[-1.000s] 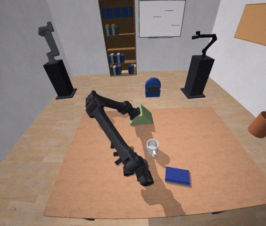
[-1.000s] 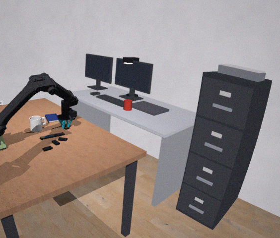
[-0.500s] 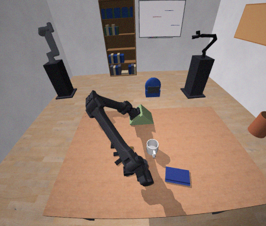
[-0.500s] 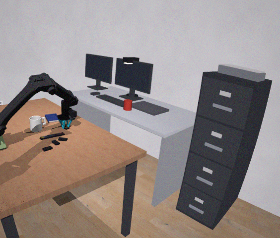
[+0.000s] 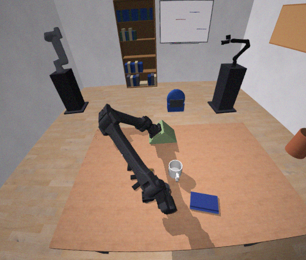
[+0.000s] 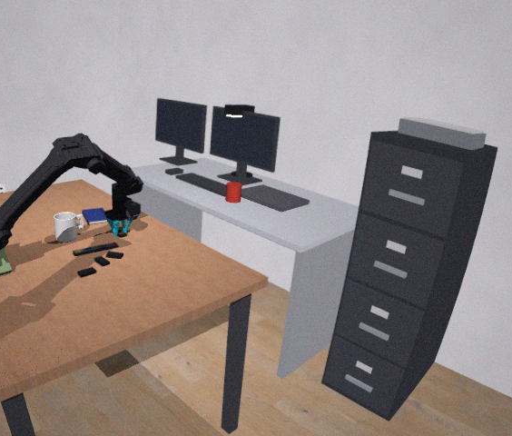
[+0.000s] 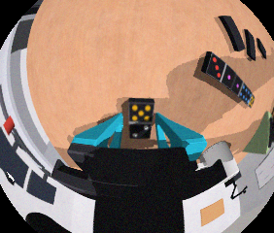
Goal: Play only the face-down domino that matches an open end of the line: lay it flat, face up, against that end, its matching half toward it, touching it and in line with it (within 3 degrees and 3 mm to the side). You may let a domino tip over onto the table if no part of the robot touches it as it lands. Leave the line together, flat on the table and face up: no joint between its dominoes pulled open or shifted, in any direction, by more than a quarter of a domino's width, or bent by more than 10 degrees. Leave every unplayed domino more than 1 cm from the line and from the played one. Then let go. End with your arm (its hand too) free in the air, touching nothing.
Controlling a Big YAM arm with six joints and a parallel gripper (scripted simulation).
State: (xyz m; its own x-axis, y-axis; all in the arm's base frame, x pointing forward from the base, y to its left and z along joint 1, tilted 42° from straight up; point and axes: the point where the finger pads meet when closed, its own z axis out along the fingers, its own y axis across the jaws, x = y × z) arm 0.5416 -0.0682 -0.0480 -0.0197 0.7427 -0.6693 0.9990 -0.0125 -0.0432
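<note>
Now: the domino right at my hand. Also, from my hand: blue book (3 cm ahead, 23 cm to the left).
</note>
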